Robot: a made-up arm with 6 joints. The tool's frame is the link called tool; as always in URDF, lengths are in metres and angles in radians.
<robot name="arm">
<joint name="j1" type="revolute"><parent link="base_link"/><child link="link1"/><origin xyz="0 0 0.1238" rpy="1.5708 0 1.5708"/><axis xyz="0 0 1"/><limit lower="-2.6" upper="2.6" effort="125" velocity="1.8"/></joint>
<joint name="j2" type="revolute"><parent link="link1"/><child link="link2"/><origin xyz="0.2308 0.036 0.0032" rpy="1.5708 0 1.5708"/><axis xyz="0 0 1"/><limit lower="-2.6" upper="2.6" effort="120" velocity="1"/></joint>
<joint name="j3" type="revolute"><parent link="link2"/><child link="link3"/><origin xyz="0.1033 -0.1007 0.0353" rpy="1.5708 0 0"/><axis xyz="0 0 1"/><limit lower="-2.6" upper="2.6" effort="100" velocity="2"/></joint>
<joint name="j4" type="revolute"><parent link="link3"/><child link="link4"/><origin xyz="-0.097 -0.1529 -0.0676" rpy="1.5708 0 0"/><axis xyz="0 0 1"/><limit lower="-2.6" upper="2.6" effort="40" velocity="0.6"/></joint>
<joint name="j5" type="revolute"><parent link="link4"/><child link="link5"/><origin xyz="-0.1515 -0.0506 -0.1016" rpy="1.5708 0 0"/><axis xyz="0 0 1"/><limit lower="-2.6" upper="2.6" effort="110" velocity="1.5"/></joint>
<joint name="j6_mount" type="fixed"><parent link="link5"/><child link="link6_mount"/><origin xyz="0.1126 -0.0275 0.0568" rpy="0 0 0"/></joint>
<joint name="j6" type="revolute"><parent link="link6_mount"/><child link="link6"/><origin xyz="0.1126 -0.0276 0.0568" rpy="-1.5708 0 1.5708"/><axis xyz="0 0 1"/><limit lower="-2.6" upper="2.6" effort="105" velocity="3.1"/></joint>
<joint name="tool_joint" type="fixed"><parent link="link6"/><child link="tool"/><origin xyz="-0.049 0.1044 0.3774" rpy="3.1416 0 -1.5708"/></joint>
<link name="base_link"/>
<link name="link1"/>
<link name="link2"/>
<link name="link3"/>
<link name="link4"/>
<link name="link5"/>
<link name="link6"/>
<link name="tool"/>
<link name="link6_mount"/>
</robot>
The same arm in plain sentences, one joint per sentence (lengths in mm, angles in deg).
The arm has six revolute joints in a row. What follows holds with every joint at zero, and every direction is one of the base frame's. The first joint lies 123.8 mm along +z from the base frame's origin and rotates about +x, from -148.97 to 148.97 deg. The second joint lies 3.2 mm along +x and 230.8 mm along +y and 36 mm along +z from the first joint and rotates about +y, from -148.97 to 148.97 deg. The third joint lies 100.7 mm along -x and 35.3 mm along +y and 103.3 mm along +z from the second joint and rotates about -x, from -148.97 to 148.97 deg. The fourth joint lies 67.6 mm along +x and 152.9 mm along -y and 97 mm along -z from the third joint and rotates about -y, from -148.97 to 148.97 deg. The fifth joint lies 50.6 mm along +x and 101.6 mm along +y and 151.5 mm along -z from the fourth joint and rotates about +x, from -148.97 to 148.97 deg. The sixth joint lies 113.6 mm along +x and 55.1 mm along +y and 225.2 mm along +z from the fifth joint and rotates about -z, from -148.97 to 148.97 deg. The tool frame, which is the frame that the pose is given for, lies 104.4 mm along -x and 49 mm along +y and 377.4 mm along -z from the sixth joint; its axes are the base frame's turned by roll 0, pitch 0 and yaw 0 deg (as in URDF: about the fixed x, then y, then z).
